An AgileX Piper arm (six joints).
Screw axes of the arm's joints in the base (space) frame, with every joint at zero. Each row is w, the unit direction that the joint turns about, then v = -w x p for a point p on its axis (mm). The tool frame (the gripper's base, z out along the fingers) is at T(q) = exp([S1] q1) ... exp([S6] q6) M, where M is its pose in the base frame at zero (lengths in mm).
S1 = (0, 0, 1, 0, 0, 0)
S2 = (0, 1, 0, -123, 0, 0)
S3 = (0, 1, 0, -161.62, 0, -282.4)
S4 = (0.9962, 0, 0.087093, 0, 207.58, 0)
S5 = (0, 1, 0, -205.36, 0, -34.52)
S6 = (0.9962, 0, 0.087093, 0, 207.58, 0)
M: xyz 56.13 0 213.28 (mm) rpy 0 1.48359 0 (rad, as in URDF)
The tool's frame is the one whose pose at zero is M.
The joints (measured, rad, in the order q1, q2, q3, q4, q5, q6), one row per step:
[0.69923 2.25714 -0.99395 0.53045 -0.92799 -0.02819]
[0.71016 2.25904 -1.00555 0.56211 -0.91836 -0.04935]
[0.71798 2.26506 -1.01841 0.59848 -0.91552 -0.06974]
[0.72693 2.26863 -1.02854 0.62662 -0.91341 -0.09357]
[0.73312 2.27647 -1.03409 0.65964 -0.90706 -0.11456]
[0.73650 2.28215 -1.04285 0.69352 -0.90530 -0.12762]
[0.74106 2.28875 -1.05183 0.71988 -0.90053 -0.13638]
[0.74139 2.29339 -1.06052 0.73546 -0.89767 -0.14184]
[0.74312 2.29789 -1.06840 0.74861 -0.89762 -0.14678]
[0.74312 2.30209 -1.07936 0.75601 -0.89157 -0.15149]
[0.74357 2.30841 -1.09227 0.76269 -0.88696 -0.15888]
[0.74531 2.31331 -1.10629 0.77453 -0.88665 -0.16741]
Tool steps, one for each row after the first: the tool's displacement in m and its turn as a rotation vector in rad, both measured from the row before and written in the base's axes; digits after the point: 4 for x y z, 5 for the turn. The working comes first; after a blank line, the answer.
Tool pose at each row, in the base's axes (x y z in m, rotation vector in rad; the steps are taken from these numbers as rounded here):
[0.3333 0.2322 0.0678 -0.08077 1.87200 0.30348]
[0.3330 0.2355 0.0680 -0.07450 1.87748 0.29156]
[0.3337 0.2375 0.0673 -0.05910 1.88017 0.27500]
[0.3335 0.2401 0.0672 -0.05702 1.88094 0.25958]
[0.3328 0.2406 0.0640 -0.04847 1.89478 0.23824]
[0.3336 0.2407 0.0626 -0.02598 1.90058 0.22286]
[0.3338 0.2417 0.0607 -0.00968 1.90865 0.21378]
[0.3351 0.2421 0.0600 0.00294 1.91129 0.20836]
[0.3359 0.2429 0.0594 0.01234 1.91133 0.20418]
[0.3376 0.2442 0.0592 0.01736 1.91323 0.20405]
[0.3394 0.2459 0.0586 0.01880 1.91369 0.20237]
[0.3413 0.2479 0.0591 0.02545 1.90919 0.20007]

[-0.0003 0.0033 0.0002 -0.00573 0.00470 -0.01014]
[0.0007 0.0020 -0.0007 -0.00401 0.00236 -0.01893]
[-0.0002 0.0026 -0.0001 -0.00965 -0.00047 -0.00923]
[-0.0007 0.0005 -0.0032 -0.01191 0.01257 -0.01605]
[0.0008 0.0001 -0.0014 -0.00009 0.00629 -0.02303]
[0.0002 0.0010 -0.0019 0.00102 0.00865 -0.01542]
[0.0013 0.0004 -0.0007 0.00220 0.00327 -0.01131]
[0.0008 0.0008 -0.0006 0.00168 0.00055 -0.00860]
[0.0017 0.0013 -0.0002 0.00223 0.00228 -0.00344]
[0.0018 0.0017 -0.0006 -0.00050 0.00049 -0.00180]
[0.0019 0.0020 0.0005 0.00195 -0.00405 -0.00603]

